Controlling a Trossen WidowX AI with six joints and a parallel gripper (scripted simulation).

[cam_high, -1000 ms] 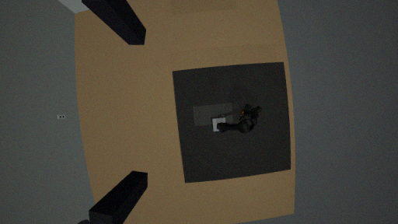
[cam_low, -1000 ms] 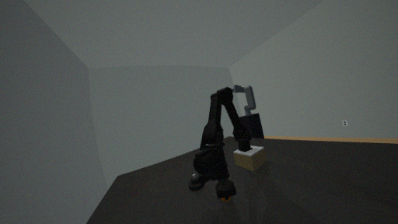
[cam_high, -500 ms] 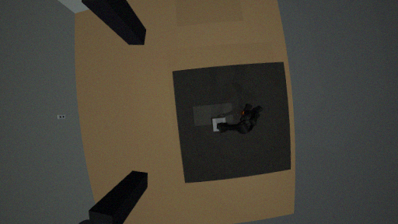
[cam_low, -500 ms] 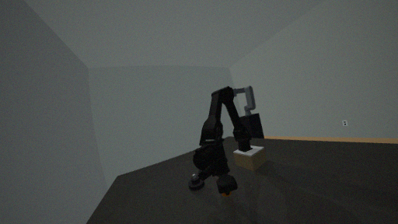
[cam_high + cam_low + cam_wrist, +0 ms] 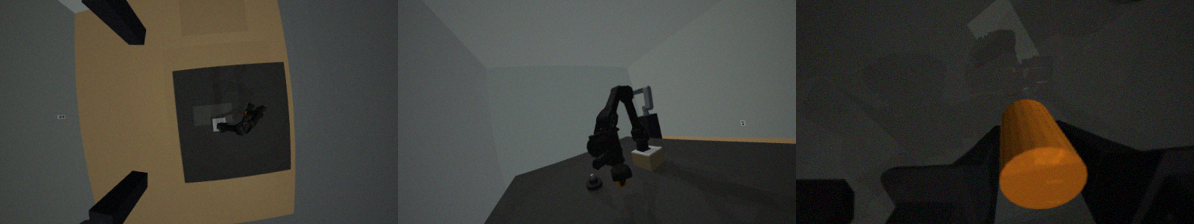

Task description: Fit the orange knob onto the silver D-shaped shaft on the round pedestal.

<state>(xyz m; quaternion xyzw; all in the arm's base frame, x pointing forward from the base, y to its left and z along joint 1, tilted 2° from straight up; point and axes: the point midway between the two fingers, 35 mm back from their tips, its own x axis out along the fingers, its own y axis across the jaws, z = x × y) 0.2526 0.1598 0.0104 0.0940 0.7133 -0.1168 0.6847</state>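
Right now the dark round pedestal is 90 mm ahead of my gripper tip, 160 mm to the right of it and 40 mm below it. The rest, counted from my gripper tip: orange knob 30 mm above.
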